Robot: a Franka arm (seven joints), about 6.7 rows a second.
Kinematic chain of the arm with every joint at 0, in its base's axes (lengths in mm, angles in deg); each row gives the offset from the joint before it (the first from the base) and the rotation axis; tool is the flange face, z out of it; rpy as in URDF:
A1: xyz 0 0 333 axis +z
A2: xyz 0 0 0 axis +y
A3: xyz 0 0 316 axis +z
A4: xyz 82.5 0 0 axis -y
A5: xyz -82.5 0 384 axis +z
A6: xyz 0 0 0 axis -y
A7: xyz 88 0 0 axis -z
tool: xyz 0 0 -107 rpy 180 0 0
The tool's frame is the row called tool.
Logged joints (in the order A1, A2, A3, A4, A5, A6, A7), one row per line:
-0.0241, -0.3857, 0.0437, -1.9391, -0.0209, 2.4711, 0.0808
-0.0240, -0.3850, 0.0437, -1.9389, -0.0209, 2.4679, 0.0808
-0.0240, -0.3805, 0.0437, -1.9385, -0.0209, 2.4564, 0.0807
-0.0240, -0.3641, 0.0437, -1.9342, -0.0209, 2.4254, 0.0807
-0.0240, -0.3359, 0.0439, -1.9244, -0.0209, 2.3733, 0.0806
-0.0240, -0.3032, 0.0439, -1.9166, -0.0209, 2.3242, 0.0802
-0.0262, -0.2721, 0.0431, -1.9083, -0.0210, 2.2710, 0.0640
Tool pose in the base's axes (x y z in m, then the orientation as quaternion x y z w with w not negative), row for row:
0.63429, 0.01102, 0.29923, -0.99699, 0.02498, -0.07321, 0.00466
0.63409, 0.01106, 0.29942, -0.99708, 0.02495, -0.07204, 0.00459
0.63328, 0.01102, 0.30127, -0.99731, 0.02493, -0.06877, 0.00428
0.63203, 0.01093, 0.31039, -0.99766, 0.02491, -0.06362, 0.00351
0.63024, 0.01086, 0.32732, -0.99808, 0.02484, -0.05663, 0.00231
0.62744, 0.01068, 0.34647, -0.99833, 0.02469, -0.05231, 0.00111
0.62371, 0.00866, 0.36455, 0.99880, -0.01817, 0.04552, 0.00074
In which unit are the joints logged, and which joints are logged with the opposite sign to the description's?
The joints are logged in radians. Opposite sign: A2.
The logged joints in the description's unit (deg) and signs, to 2 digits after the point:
-1.38, 22.10, 2.50, -111.10, -1.20, 141.58, 4.63
-1.38, 22.06, 2.50, -111.09, -1.20, 141.40, 4.63
-1.38, 21.80, 2.50, -111.07, -1.20, 140.74, 4.62
-1.38, 20.86, 2.50, -110.82, -1.20, 138.97, 4.62
-1.38, 19.25, 2.52, -110.26, -1.20, 135.98, 4.62
-1.38, 17.37, 2.52, -109.81, -1.20, 133.17, 4.60
-1.50, 15.59, 2.47, -109.34, -1.20, 130.12, 3.67

